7 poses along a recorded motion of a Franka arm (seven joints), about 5 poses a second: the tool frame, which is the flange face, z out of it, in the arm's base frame.
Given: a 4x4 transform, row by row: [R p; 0 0 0 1], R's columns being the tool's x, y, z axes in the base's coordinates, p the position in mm. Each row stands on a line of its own.
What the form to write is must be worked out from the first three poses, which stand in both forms.
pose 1, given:
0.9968 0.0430 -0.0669 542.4
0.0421 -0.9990 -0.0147 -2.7
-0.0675 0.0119 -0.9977 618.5
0 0 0 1
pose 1, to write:
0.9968 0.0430 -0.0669
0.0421 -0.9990 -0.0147
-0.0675 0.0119 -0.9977
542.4 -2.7 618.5

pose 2, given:
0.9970 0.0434 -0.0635 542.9
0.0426 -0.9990 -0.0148 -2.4
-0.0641 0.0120 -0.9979 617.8
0 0 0 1
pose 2, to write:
0.9970 0.0434 -0.0635
0.0426 -0.9990 -0.0148
-0.0641 0.0120 -0.9979
542.9 -2.4 617.8

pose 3, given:
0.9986 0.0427 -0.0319 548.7
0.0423 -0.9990 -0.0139 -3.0
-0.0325 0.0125 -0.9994 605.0
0 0 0 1
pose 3, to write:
0.9986 0.0427 -0.0319
0.0423 -0.9990 -0.0139
-0.0325 0.0125 -0.9994
548.7 -3.0 605.0

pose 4, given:
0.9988 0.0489 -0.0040 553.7
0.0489 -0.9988 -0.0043 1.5
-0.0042 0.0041 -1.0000 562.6
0 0 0 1
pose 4, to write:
0.9988 0.0489 -0.0040
0.0489 -0.9988 -0.0043
-0.0042 0.0041 -1.0000
553.7 1.5 562.6

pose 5, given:
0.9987 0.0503 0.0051 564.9
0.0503 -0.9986 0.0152 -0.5
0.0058 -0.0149 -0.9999 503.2
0 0 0 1
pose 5, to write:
0.9987 0.0503 0.0051
0.0503 -0.9986 0.0152
0.0058 -0.0149 -0.9999
564.9 -0.5 503.2

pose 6, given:
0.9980 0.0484 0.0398 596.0
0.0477 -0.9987 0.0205 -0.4
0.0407 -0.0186 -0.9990 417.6
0 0 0 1
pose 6, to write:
0.9980 0.0484 0.0398
0.0477 -0.9987 0.0205
0.0407 -0.0186 -0.9990
596.0 -0.4 417.6

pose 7, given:
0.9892 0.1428 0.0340 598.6
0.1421 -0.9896 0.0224 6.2
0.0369 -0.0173 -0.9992 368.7
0 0 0 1
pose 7, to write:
0.9892 0.1428 0.0340
0.1421 -0.9896 0.0224
0.0369 -0.0173 -0.9992
598.6 6.2 368.7

